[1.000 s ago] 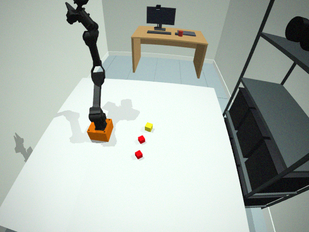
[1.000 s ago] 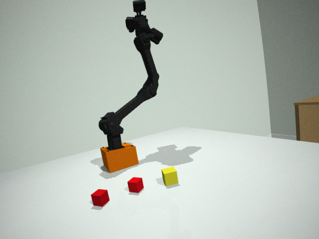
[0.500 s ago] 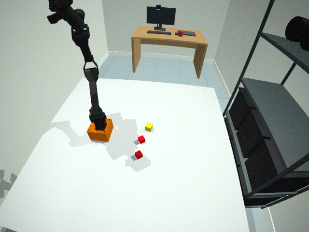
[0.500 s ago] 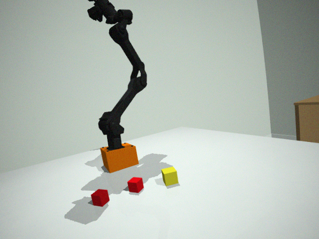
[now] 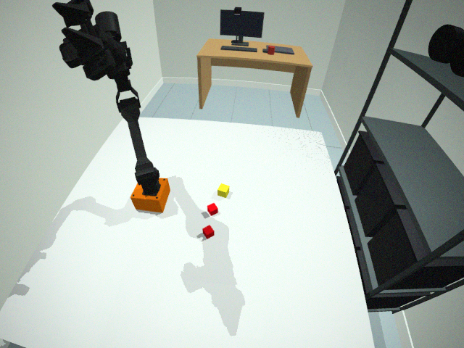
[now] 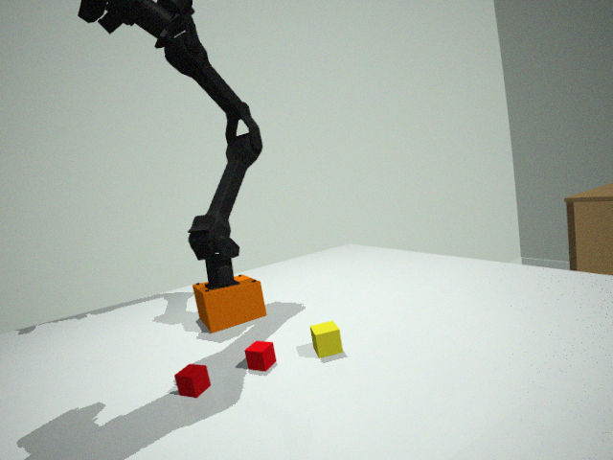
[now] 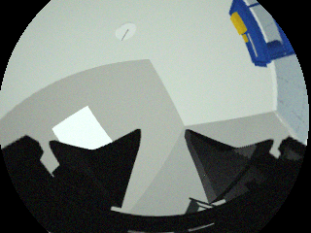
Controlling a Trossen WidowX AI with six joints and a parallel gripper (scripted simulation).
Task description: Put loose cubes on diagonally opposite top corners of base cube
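The yellow base cube is 270 mm ahead of my gripper tip, 260 mm to the left of it and 740 mm below it.
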